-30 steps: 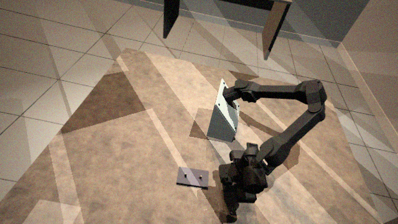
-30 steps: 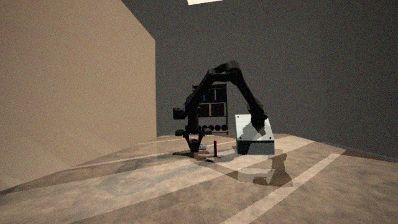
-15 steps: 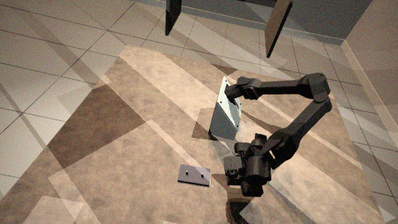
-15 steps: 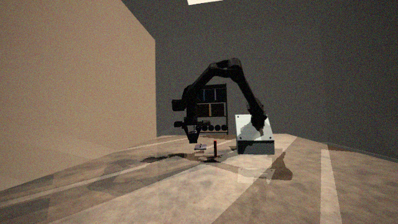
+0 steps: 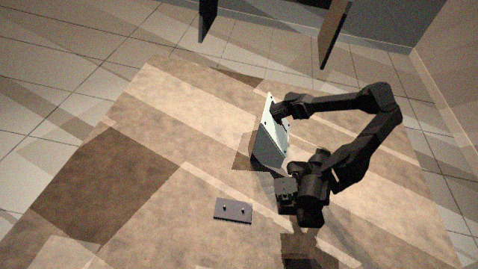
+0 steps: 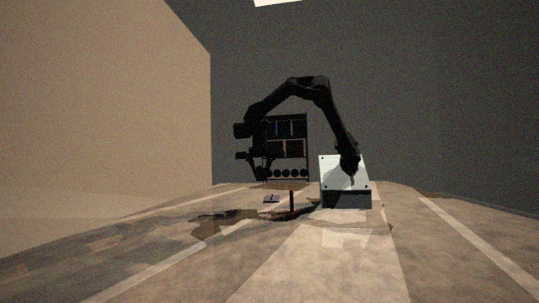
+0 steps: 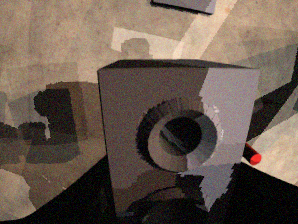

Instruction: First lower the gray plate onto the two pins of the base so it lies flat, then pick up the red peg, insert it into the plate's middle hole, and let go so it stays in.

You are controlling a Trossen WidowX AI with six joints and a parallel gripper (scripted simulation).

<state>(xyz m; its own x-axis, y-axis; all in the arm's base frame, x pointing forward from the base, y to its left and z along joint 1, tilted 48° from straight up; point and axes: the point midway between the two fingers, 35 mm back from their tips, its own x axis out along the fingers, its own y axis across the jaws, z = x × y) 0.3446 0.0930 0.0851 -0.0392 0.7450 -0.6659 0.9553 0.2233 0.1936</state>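
The flat base is 17 cm to the right of my gripper tip and 12 cm below it. Also, from my gripper tip: red peg 12 cm behind, 2 cm to the left, 9 cm below; then gray plate 3 cm above.
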